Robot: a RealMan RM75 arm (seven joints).
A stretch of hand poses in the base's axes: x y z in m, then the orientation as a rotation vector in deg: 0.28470 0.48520 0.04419 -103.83 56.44 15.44; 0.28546 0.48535 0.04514 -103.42 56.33 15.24; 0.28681 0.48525 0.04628 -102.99 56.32 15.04; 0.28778 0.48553 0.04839 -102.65 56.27 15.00; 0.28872 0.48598 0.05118 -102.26 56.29 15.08; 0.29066 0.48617 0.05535 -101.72 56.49 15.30; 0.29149 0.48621 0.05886 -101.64 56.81 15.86; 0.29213 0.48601 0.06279 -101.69 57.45 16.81; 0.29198 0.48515 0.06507 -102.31 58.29 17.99; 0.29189 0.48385 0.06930 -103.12 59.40 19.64; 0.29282 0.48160 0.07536 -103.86 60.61 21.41; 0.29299 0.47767 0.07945 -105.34 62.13 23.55; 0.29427 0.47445 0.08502 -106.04 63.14 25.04
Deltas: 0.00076 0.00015 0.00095 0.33 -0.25 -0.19; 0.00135 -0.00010 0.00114 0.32 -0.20 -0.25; 0.00097 0.00028 0.00211 0.30 -0.10 -0.13; 0.00094 0.00045 0.00279 0.35 0.01 -0.13; 0.00194 0.00019 0.00417 0.46 0.18 -0.24; 0.00083 0.00004 0.00351 0.12 0.54 0.03; 0.00064 -0.00020 0.00393 0.01 0.99 0.07; -0.00015 -0.00086 0.00228 -0.49 1.33 0.30; -0.00009 -0.00130 0.00423 -0.63 1.81 0.43; 0.00093 -0.00225 0.00606 -0.59 1.93 0.39; 0.00017 -0.00393 0.00409 -1.25 2.43 0.70; 0.00128 -0.00322 0.00557 -0.60 1.62 0.36
